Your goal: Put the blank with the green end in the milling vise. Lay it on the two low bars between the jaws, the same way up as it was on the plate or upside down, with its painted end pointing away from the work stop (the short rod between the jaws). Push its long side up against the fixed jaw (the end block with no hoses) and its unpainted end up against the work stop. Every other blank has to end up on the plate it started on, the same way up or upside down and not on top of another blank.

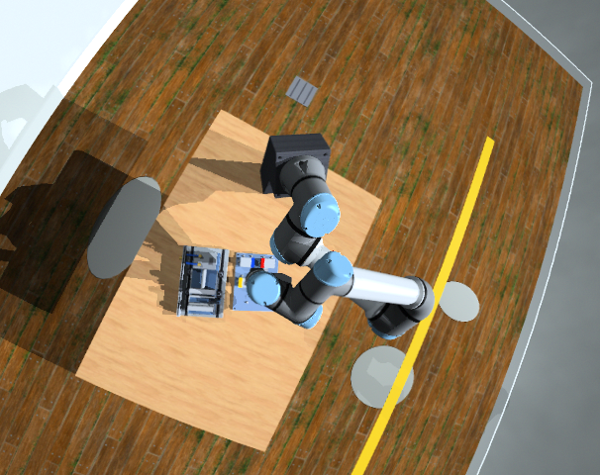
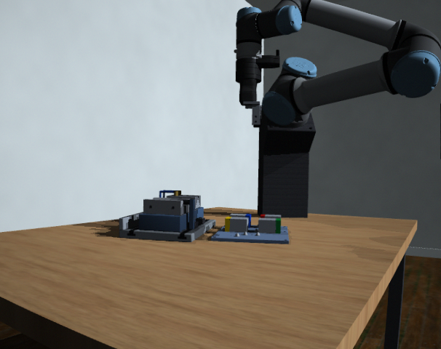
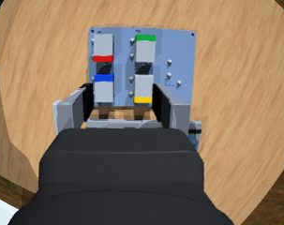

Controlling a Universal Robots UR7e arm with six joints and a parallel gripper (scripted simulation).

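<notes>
Now: the green-ended blank 29 cm below my hand, 6 cm to the left of it and 1 cm ahead of it. Also, from my hand: red-ended blank 29 cm below, 6 cm behind, 1 cm to the left; then yellow-ended blank 29 cm below, 6 cm ahead, 2 cm to the right; then blue-ended blank 29 cm below, 6 cm to the right, 1 cm behind.
</notes>
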